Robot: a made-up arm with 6 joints.
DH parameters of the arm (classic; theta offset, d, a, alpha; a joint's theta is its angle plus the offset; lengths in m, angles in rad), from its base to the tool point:
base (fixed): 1.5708 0.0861 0 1.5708
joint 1: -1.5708 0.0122 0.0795 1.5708
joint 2: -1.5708 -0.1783 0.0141 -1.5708
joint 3: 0 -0.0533 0.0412 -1.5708
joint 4: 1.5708 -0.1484 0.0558 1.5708
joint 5: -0.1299 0 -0.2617 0
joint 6: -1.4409 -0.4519 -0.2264 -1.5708
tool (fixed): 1.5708 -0.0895 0 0
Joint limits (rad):
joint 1: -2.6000..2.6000
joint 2: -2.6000..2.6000
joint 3: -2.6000..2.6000
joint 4: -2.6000..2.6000
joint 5: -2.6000..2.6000
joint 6: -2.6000..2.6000
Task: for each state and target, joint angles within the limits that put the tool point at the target. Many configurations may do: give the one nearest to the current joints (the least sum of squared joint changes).
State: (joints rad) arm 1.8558 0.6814 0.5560 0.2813 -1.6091 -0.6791
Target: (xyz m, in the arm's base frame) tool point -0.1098 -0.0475 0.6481
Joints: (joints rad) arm 0.9002 1.1081 -0.1609 -0.0066 -1.3207 -0.3871
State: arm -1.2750 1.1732 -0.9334 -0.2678 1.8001 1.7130
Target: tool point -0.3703 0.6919 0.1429
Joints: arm -0.9212 1.4142 -1.3964 -0.3042 1.9962 1.5706
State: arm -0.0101 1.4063 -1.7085 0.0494 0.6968 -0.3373
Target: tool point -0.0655 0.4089 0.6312
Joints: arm 0.3967 1.8205 -1.3272 -0.4611 1.1681 -0.1442
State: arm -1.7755 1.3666 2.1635 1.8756 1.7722 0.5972
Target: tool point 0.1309 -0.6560 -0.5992
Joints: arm -1.6655 1.1118 2.1110 2.0036 1.6955 0.5809
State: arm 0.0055 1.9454 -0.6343 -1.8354 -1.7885 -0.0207
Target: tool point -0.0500 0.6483 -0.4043
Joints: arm 0.4828 2.0732 -0.0763 -1.8950 -1.7286 0.2302
